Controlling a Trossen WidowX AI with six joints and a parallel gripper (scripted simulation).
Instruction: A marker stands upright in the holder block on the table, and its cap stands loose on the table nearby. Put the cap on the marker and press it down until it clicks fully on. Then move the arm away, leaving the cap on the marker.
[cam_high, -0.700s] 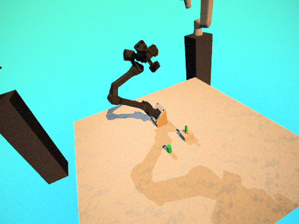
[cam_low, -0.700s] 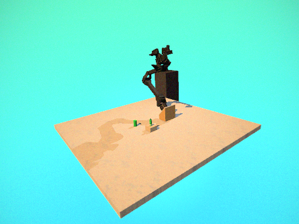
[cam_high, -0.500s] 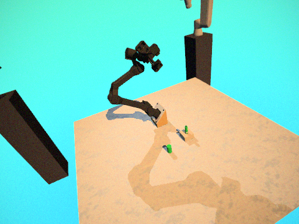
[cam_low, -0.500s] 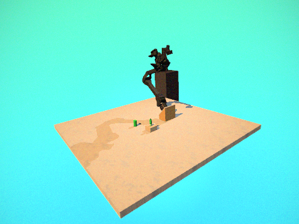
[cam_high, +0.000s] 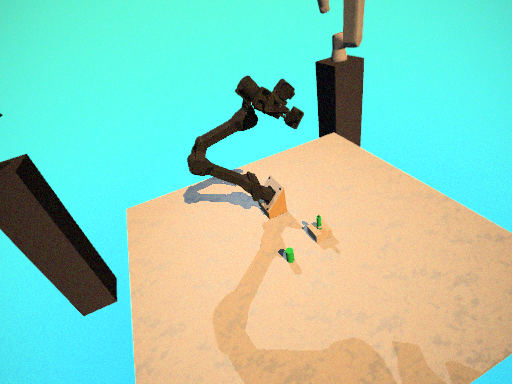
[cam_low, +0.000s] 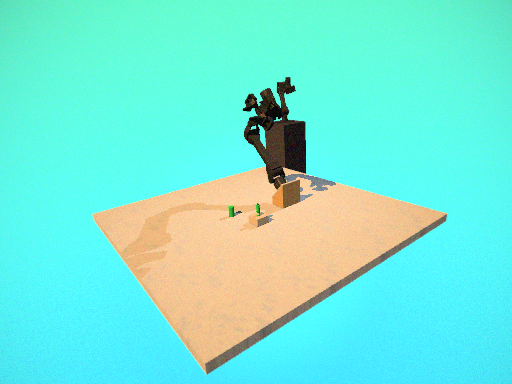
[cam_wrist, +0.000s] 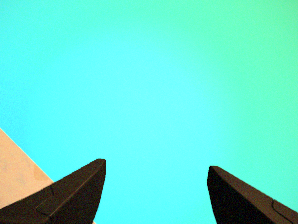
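The green marker cap lies 48 cm below my gripper tip, 11 cm to the right of it and 6 cm ahead of it.
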